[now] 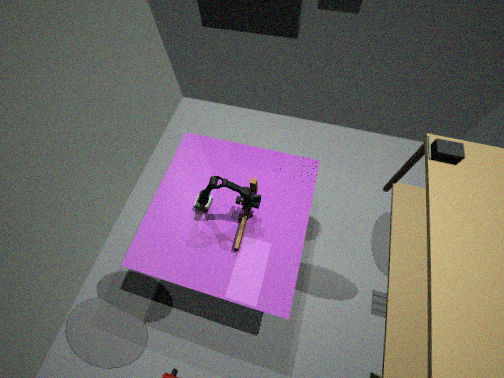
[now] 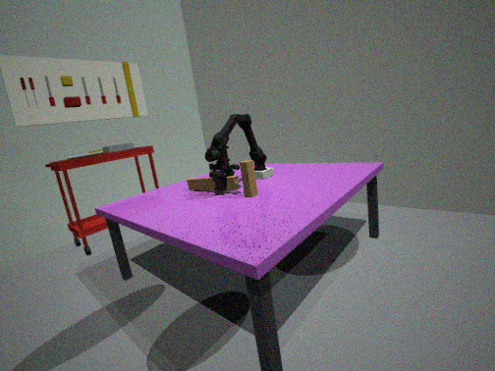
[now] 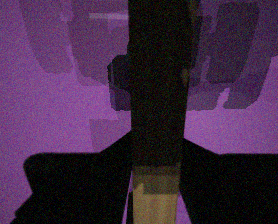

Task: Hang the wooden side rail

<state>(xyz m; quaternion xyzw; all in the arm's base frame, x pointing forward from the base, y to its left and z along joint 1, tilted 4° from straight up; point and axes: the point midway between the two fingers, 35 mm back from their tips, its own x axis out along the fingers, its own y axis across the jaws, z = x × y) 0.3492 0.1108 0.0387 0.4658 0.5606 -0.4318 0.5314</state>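
The wooden headboard post is 16 cm to the left of my gripper tip, 4 cm above it and 3 cm behind it.
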